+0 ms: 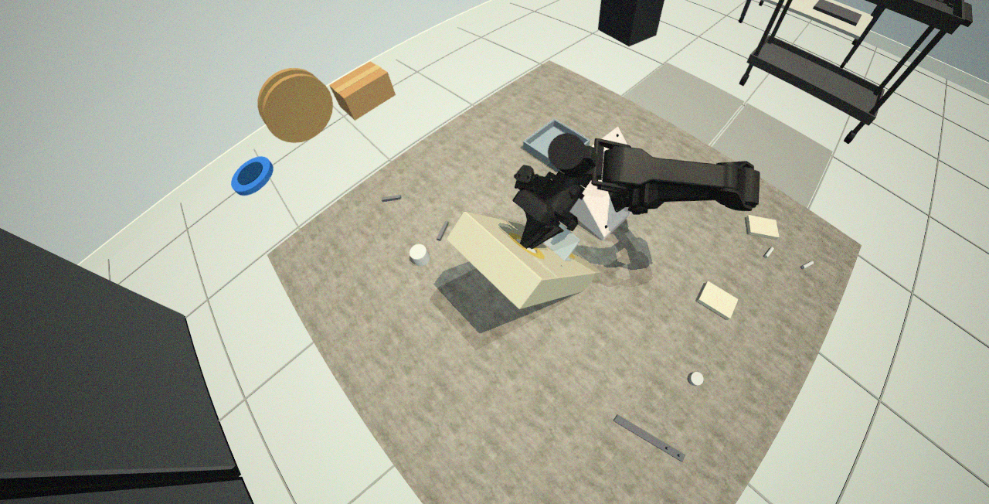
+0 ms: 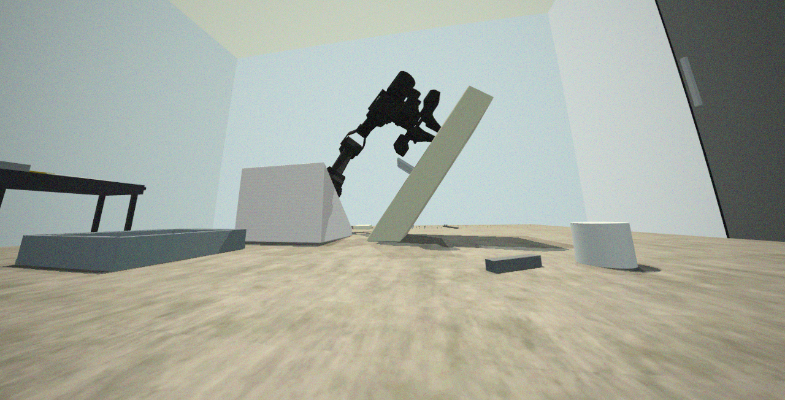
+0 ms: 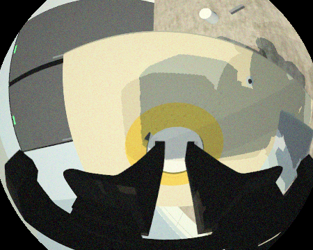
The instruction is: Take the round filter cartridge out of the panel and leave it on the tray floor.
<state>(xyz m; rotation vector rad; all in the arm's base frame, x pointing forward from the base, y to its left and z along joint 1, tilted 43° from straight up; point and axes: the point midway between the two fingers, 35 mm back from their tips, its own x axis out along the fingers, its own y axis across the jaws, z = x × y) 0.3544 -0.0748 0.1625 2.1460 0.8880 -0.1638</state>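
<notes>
Right now my gripper tip is 8 cm above the cream service panel, 4 cm past it and 1 cm to the left of it. Also, from my gripper tip: grey-blue tray: 38 cm behind, 35 cm to the right, 24 cm below; white round filter cartridge: 1 cm below, 1 cm ahead.
</notes>
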